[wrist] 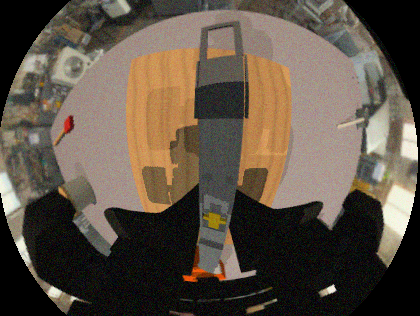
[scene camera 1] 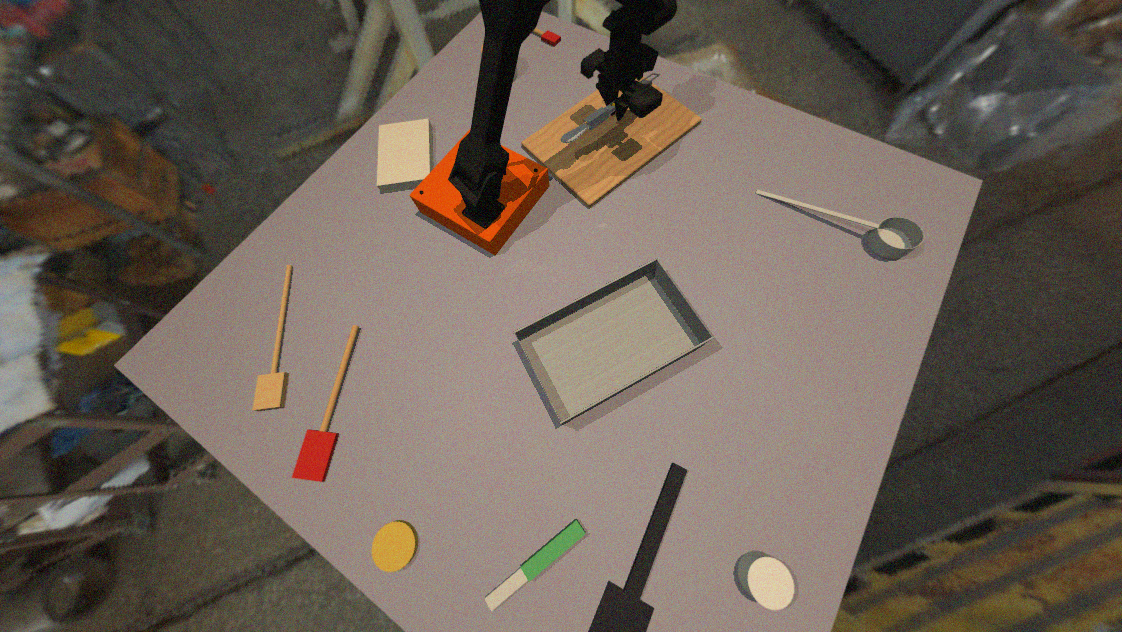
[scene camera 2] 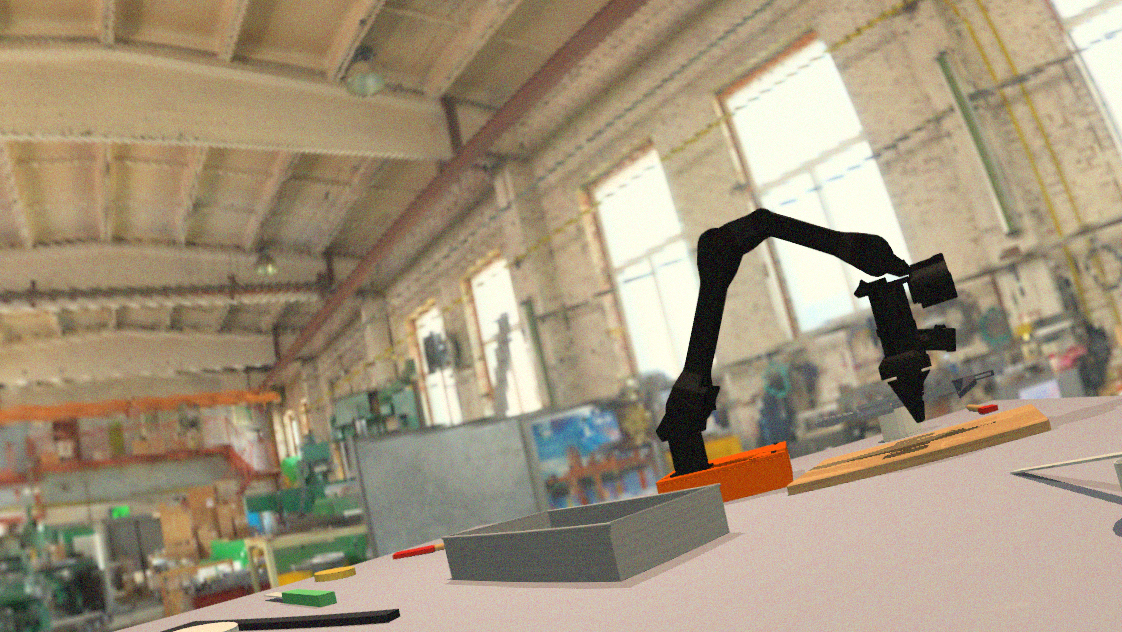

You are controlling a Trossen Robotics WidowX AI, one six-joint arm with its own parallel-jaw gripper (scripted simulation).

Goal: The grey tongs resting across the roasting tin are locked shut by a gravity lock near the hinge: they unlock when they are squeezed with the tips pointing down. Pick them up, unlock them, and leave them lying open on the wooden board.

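You can see the gripper in scene camera 2 [920, 421], and the gripper shows in scene camera 1 and the wrist view as well. For those views, it's the same spot on the gripper at [scene camera 1: 609, 93] and at [wrist: 193, 251].
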